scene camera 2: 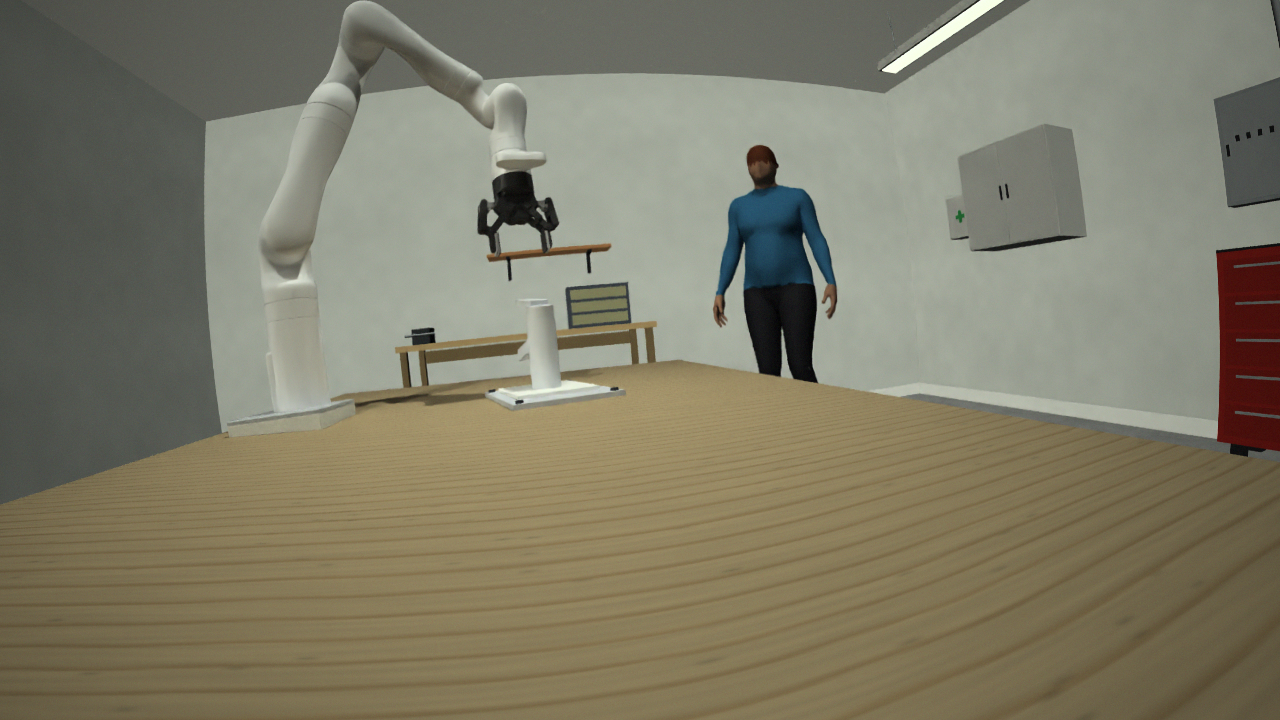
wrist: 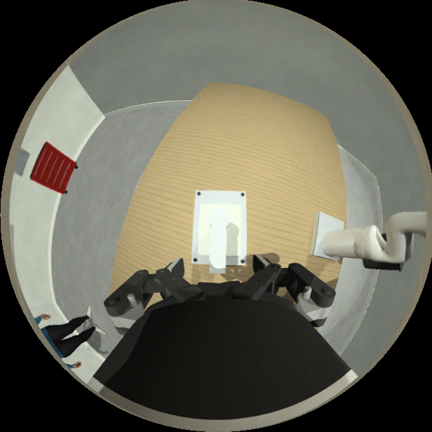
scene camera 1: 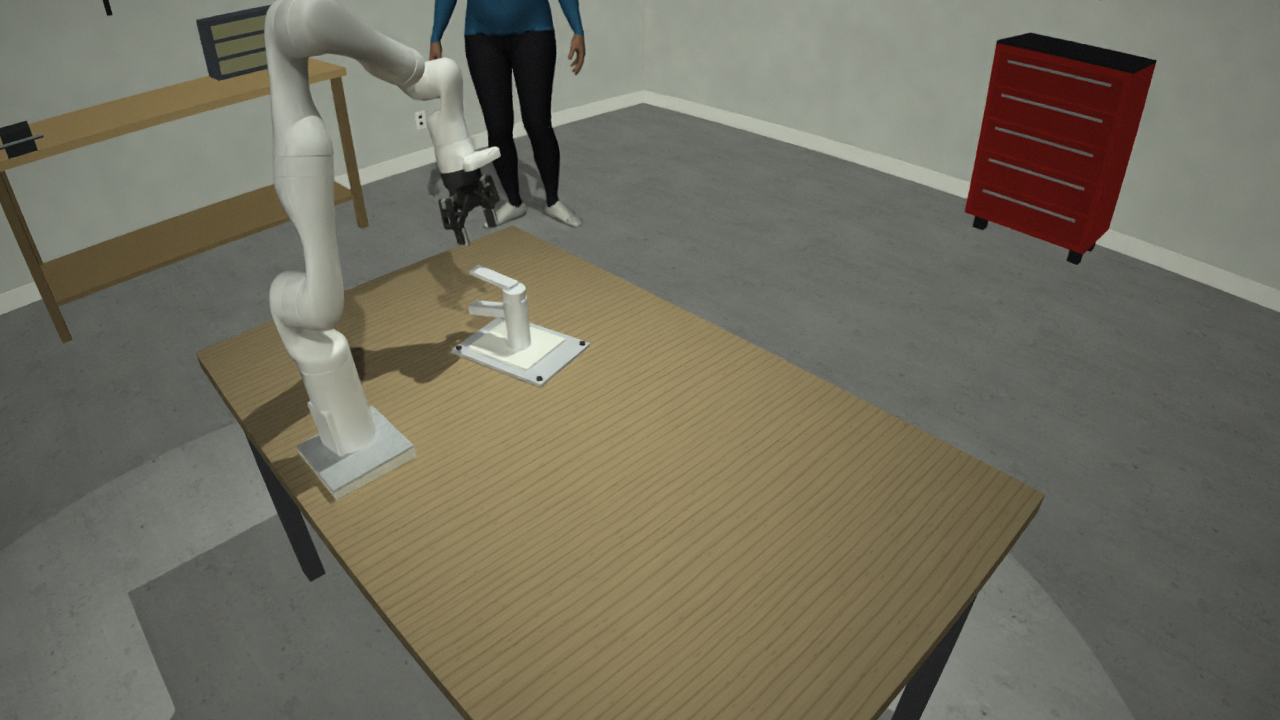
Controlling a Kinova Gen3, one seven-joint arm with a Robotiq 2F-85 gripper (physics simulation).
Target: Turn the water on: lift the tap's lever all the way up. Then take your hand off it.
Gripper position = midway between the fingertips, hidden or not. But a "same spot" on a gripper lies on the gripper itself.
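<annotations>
Gripper shows in scene camera 1 [479,236], in scene camera 2 and in the wrist view. On the gripper, [wrist: 268,276] and [scene camera 2: 501,213] are the same spot. On a base plate, [scene camera 1: 567,352] and [scene camera 2: 586,393] are the same spot.
</annotations>
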